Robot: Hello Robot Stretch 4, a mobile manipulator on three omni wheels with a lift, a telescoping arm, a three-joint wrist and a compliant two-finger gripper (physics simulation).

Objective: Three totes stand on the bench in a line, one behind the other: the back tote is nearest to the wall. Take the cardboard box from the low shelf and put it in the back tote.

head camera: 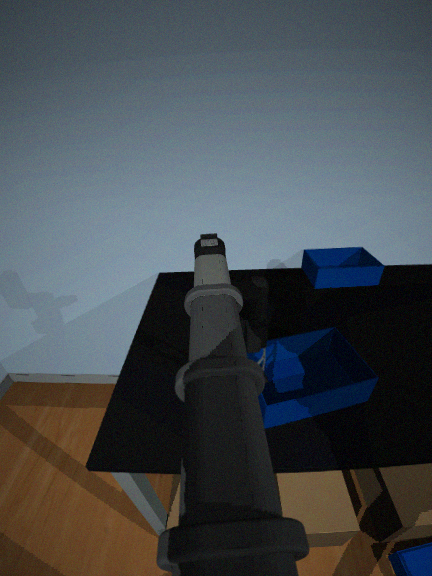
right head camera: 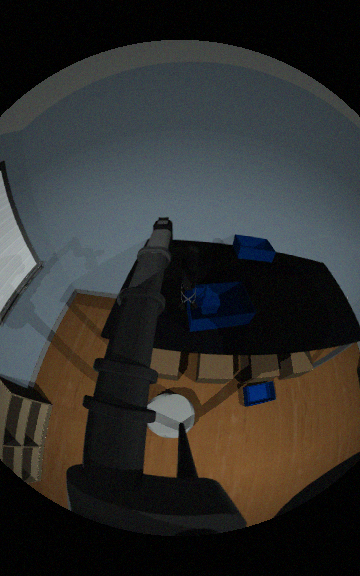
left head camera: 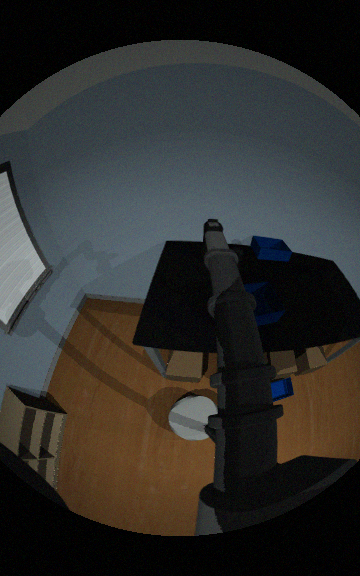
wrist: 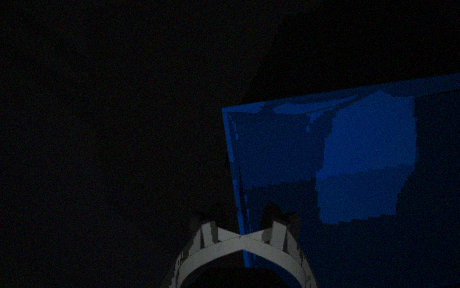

Scene:
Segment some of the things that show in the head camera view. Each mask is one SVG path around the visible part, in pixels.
My gripper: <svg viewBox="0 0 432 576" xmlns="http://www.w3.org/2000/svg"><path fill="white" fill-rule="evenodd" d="M241 317L240 323L246 352L258 353L261 348L264 348L262 358L257 363L260 364L263 360L263 367L261 368L265 383L268 383L268 378L264 373L268 334L267 316L265 319L257 321L247 321Z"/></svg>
A tote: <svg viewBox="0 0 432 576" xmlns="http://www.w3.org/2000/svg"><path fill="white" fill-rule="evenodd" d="M385 266L363 247L305 249L301 268L315 289L379 285Z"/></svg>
A tote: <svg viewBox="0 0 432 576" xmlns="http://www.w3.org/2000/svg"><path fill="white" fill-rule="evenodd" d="M264 348L261 348L258 353L246 352L247 358L258 362L262 358ZM379 377L335 327L267 340L264 373L268 378L268 383L265 383L262 393L258 396L264 429L366 402Z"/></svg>

